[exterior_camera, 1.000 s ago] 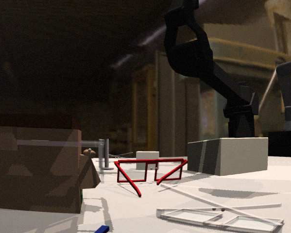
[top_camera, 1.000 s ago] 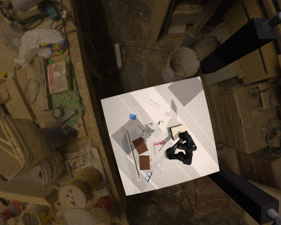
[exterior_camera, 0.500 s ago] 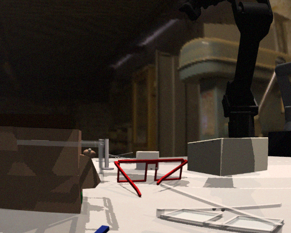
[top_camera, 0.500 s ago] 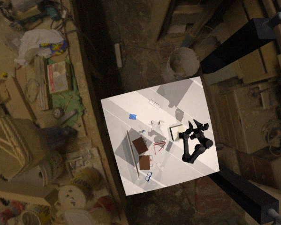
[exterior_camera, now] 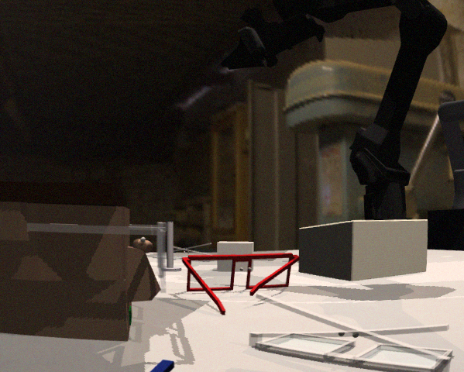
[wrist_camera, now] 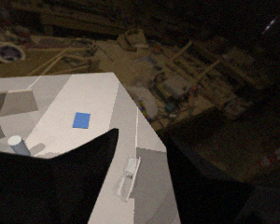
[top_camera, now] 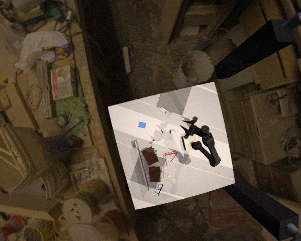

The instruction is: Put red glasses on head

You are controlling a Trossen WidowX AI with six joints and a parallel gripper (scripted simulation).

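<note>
The grey post lies 12 cm ahead of my gripper tip, 10 cm to the left of it and 39 cm below it. Also, from my gripper tip: long rod 41 cm ahead, 43 cm to the left, 36 cm below; blue tag 34 cm ahead, 2 cm to the right, 41 cm below.
</note>
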